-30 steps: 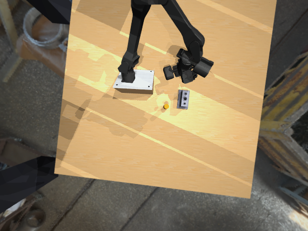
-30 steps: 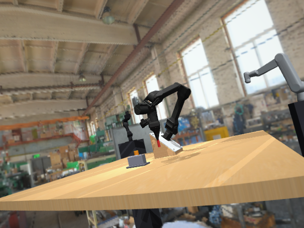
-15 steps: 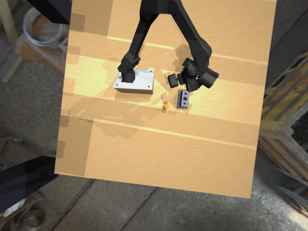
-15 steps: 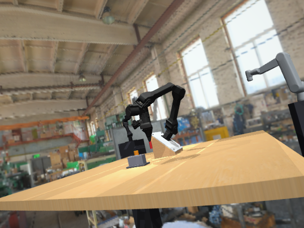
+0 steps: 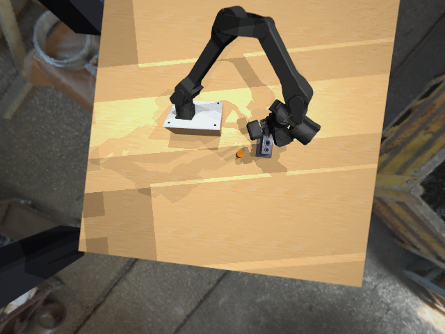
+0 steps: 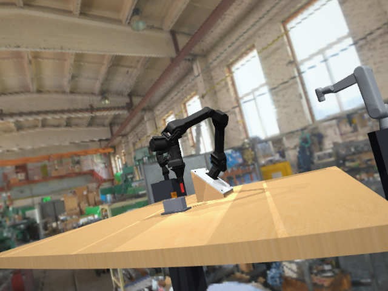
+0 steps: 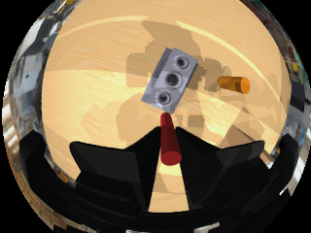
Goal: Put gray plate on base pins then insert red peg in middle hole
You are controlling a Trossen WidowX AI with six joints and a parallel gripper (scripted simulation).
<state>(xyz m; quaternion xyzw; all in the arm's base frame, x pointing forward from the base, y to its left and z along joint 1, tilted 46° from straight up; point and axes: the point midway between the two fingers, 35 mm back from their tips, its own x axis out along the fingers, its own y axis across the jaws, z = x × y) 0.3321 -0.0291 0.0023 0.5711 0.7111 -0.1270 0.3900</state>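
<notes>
The gray plate is 10 mm ahead of my gripper tip, 50 mm to the right of it and 70 mm below it. From my gripper tip the other things lie so: dark flat base: 10 mm ahead, 50 mm to the right, 110 mm below; red peg: right at my gripper tip; orange peg: 100 mm behind, 110 mm to the right, 80 mm below.
</notes>
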